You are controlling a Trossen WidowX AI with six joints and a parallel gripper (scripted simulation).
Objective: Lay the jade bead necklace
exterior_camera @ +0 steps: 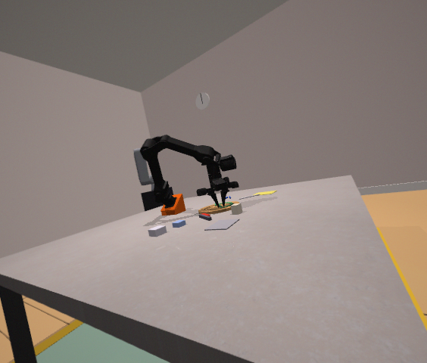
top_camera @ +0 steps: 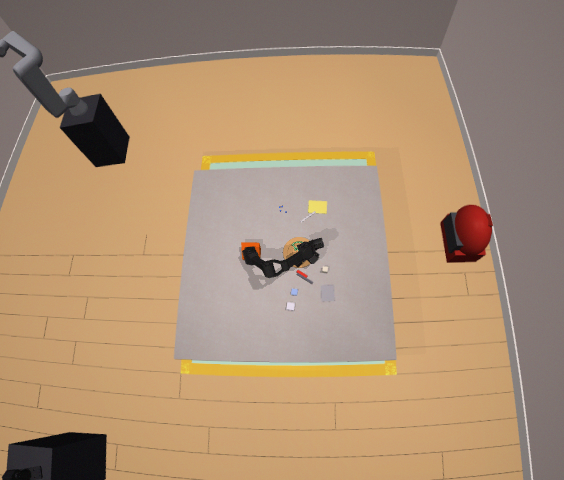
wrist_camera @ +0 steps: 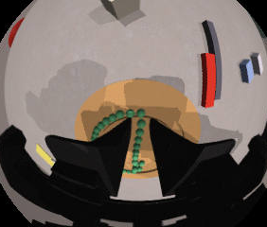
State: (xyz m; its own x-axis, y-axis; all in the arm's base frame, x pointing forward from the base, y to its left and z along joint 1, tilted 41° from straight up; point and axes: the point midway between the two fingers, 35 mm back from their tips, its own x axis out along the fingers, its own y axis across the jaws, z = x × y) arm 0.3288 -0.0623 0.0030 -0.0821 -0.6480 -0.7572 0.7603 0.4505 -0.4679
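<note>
My gripper tip is 4 cm to the right of the round wooden bead board, 4 cm past it and 1 cm above it. Round my gripper tip: beige cube: 11 cm ahead, 9 cm to the right; then red-handled tool: 11 cm to the right, 2 cm behind, 1 cm below; then blue block: 21 cm to the right, 8 cm behind, 1 cm below.
</note>
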